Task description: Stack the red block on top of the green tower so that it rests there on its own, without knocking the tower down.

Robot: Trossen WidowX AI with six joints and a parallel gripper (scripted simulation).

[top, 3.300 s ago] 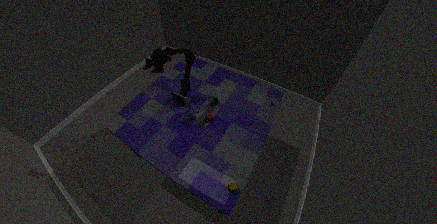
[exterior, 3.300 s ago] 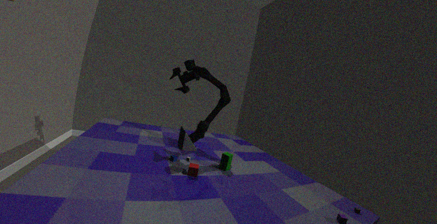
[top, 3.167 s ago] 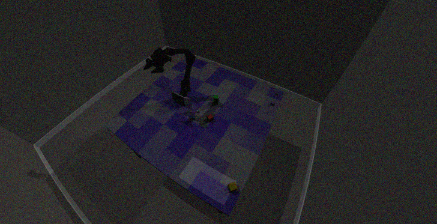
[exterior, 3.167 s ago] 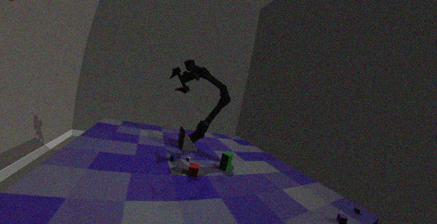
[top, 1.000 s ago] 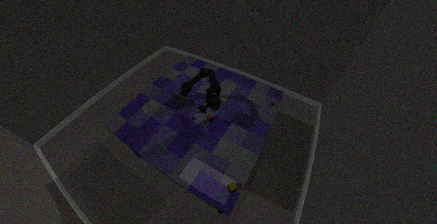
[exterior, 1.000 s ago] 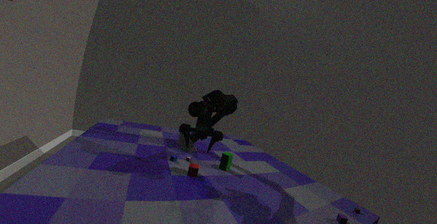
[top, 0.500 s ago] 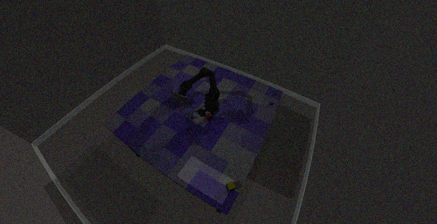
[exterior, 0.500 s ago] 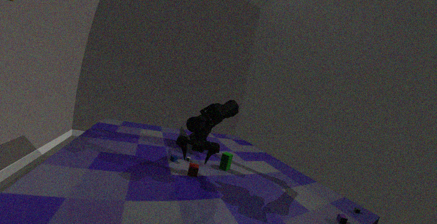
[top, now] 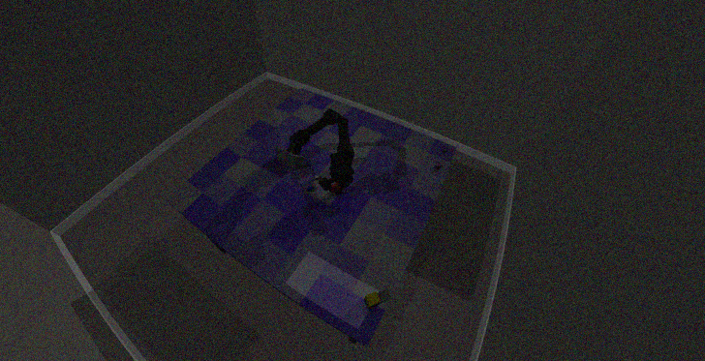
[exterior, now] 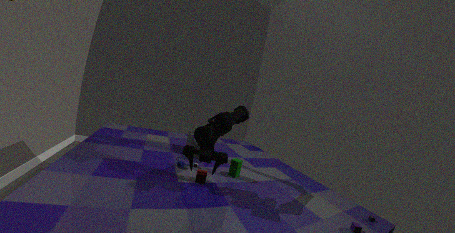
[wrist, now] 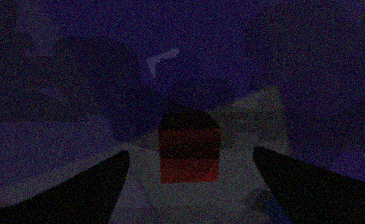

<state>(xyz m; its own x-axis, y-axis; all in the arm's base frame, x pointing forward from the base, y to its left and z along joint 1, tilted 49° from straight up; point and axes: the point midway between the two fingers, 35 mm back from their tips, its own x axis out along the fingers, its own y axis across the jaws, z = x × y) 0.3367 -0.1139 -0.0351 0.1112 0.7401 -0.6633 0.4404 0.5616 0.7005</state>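
Right now the red block is 20 mm below my gripper tip. Also, from my gripper tip: yellow block 390 mm ahead, 460 mm to the right, 20 mm below; small blue block 140 mm behind, 50 mm to the right, 30 mm below; tiny white piece 140 mm behind, 30 mm to the left, 30 mm below.
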